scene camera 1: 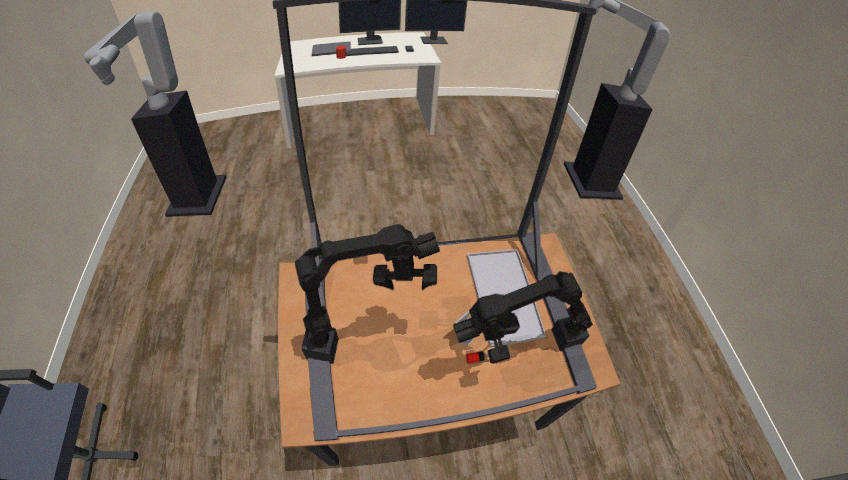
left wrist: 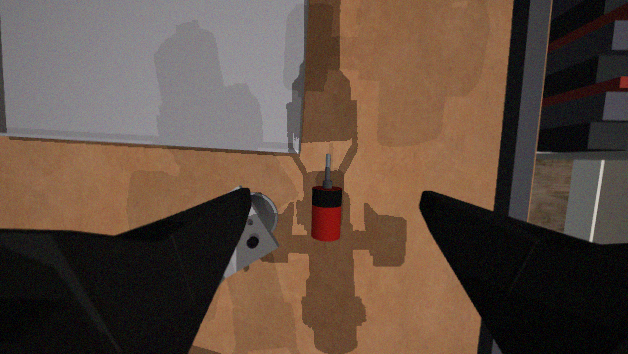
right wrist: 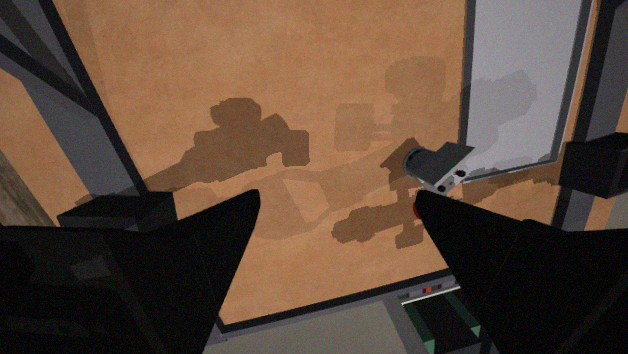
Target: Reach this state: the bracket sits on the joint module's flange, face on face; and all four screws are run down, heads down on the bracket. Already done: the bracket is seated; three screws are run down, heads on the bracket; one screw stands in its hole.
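Frame: origin at the left arm's base, x ahead, y left, z up, level; millimetres.
Seen in the pictures: left gripper, fingertip midpoint: (scene camera 1: 494,340) (left wrist: 335,197); right gripper, fingertip midpoint: (scene camera 1: 408,288) (right wrist: 337,197); left arm's base, origin of the base link: (scene camera 1: 573,327); right arm's base, origin of the base link: (scene camera 1: 318,338).
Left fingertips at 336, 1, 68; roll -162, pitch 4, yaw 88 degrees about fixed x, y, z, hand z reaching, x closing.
Offsets run from my left fingertips to a thing's top centre, as dx, dy, dz.
The joint module {+51, -101, -81} (left wrist: 271,211) (right wrist: 413,164) shows as a round grey part at one end of the assembly. The bracket (left wrist: 263,246) (right wrist: 451,181) seems to be the angular grey part with dark holes against it. The left finger hides part of both in the left wrist view. The screws are too small or hidden to tell apart. A red and black screwdriver {+22, -7, -111} (scene camera 1: 474,357) (left wrist: 326,220) lies on the table, its bit toward the top of the left wrist view. My left gripper (left wrist: 335,197) is open and empty above the screwdriver. My right gripper (scene camera 1: 408,286) (right wrist: 337,197) is open and empty, high above the table.
A pale grey tray {-154, -240, -129} (scene camera 1: 496,267) (left wrist: 100,60) (right wrist: 520,45) lies beside the assembly, partly under the left arm in the scene view. Frame posts (scene camera 1: 300,136) (scene camera 1: 556,124) rise at the table's sides, and a dark rail (scene camera 1: 458,410) runs along its front edge.
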